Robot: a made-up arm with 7 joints.
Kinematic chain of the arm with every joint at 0, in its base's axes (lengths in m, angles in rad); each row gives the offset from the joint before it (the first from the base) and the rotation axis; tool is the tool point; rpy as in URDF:
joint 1: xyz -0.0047 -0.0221 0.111 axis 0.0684 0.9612 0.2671
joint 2: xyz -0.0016 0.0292 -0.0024 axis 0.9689 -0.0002 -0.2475
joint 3: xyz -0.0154 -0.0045 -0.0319 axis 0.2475 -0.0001 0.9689
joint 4: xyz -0.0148 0.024 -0.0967 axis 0.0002 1 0
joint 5: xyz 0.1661 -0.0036 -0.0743 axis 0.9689 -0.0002 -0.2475
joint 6: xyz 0.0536 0.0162 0.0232 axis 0.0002 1 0
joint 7: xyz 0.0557 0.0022 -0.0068 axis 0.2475 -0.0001 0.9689
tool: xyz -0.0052 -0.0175 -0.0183 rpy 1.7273 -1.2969 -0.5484
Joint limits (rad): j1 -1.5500..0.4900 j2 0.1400..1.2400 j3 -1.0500..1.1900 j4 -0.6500..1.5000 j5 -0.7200..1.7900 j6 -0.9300..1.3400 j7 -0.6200..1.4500
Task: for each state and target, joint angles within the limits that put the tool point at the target. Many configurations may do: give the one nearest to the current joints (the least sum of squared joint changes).
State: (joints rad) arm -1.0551 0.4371 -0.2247 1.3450 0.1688 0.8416 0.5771
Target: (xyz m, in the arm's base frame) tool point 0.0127 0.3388 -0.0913
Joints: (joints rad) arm -0.3370 0.9679 -0.1789 1.5000 0.1709 1.0159 0.5968
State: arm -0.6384 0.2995 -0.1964 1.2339 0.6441 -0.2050 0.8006
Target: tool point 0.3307 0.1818 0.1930
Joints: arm -1.0250 0.8706 0.2673 0.5765 0.5342 -0.3044 0.7840
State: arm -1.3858 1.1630 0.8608 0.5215 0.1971 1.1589 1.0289
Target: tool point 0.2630 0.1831 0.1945
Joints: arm -1.1807 0.6449 0.5089 0.2042 0.1594 1.3400 0.9576
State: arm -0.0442 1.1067 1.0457 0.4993 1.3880 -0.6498 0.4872
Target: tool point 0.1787 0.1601 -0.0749
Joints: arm 0.3637 0.8103 0.4028 -0.0491 1.2641 -0.9300 0.4729
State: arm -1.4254 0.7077 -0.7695 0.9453 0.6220 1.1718 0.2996
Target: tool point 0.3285 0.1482 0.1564
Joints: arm -1.4132 0.9925 -0.6471 0.7828 0.6581 1.3400 0.2507
